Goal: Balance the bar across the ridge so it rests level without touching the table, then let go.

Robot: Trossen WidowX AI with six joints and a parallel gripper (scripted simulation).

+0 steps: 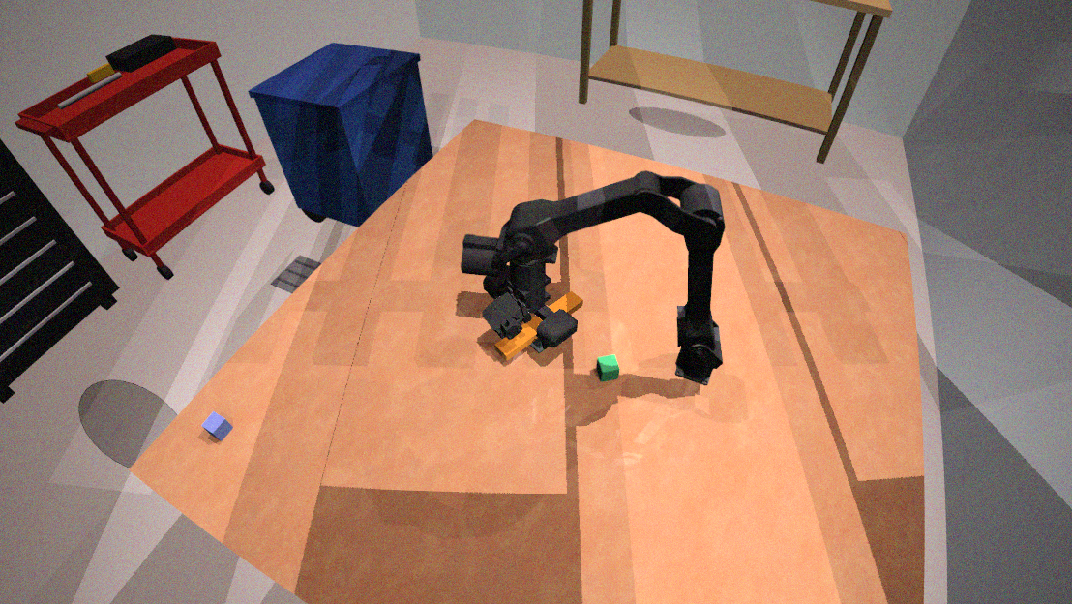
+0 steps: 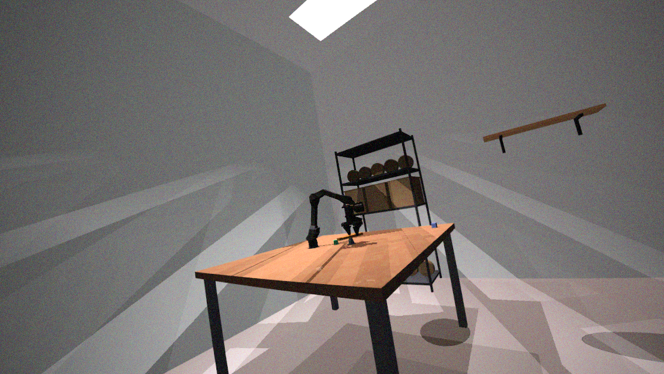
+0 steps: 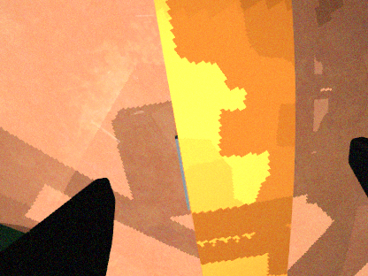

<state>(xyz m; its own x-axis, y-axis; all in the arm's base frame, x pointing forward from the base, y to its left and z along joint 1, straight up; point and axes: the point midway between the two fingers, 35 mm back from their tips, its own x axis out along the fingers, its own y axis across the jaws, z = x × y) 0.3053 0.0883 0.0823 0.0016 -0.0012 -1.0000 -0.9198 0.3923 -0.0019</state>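
Now: gripper tip 3 cm to the left of the yellow-orange bar and 1 cm past it. Also, from my gripper tip: green cube (15 cm behind, 3 cm below, 1 cm to the right); purple cube (43 cm ahead, 41 cm to the left, 3 cm below).
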